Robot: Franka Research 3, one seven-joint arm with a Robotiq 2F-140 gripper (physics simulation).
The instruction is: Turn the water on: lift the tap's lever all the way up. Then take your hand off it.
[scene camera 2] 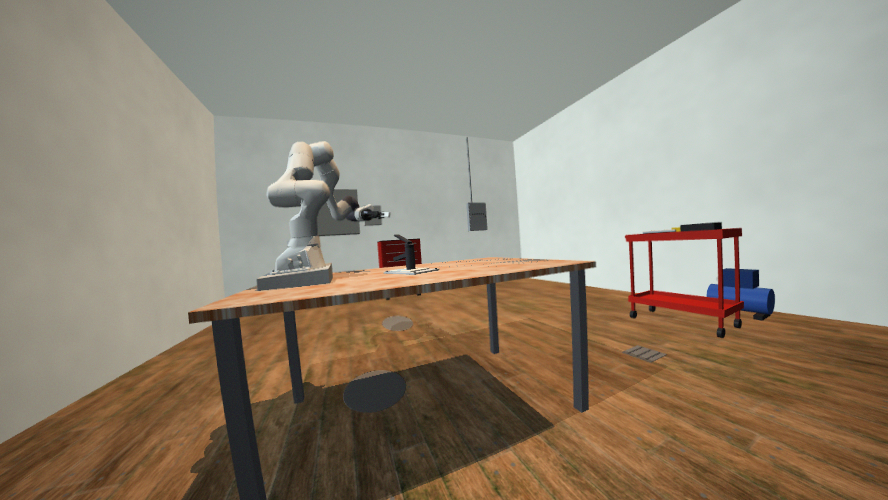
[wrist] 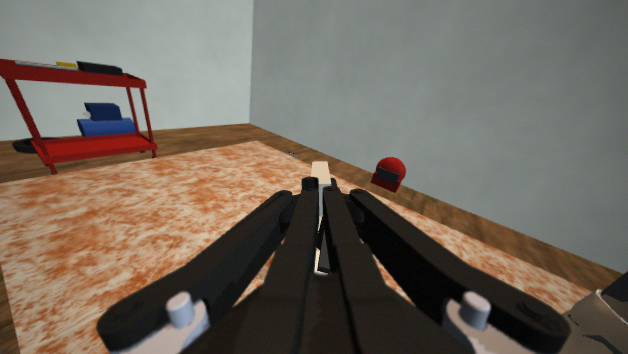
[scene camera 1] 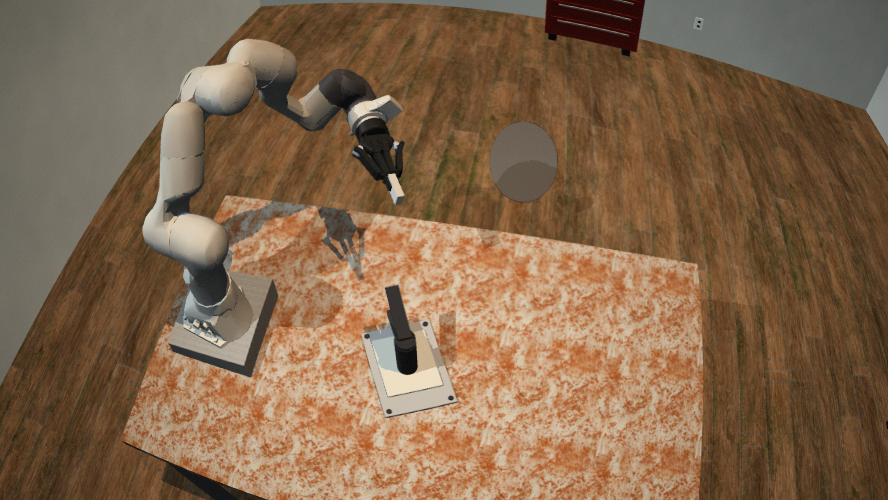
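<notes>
The black tap [scene camera 1: 407, 359] [scene camera 2: 410, 255] stands upright on a pale plate [scene camera 1: 422, 400] on the table. Its lever [scene camera 1: 393, 299] [scene camera 2: 403, 238] slopes upward from the top of the body to its free end in scene camera 2, above the short spout [scene camera 2: 400, 256]. My gripper [scene camera 1: 396, 189] [scene camera 2: 386, 214] [wrist: 320, 173] is shut with its light fingertips together and nothing between them. It is higher than the lever and well back from its free end, not touching it. In the wrist view, the fingers hide most of the tap.
The arm's grey base block [scene camera 1: 262, 322] [scene camera 2: 295, 279] stands on the table [scene camera 1: 559, 372] [scene camera 2: 497, 267], left of the tap. A red cart [scene camera 2: 683, 302] [wrist: 95, 148] and a red drawer cabinet [scene camera 1: 593, 21] [scene camera 2: 388, 253] stand on the floor beyond the table.
</notes>
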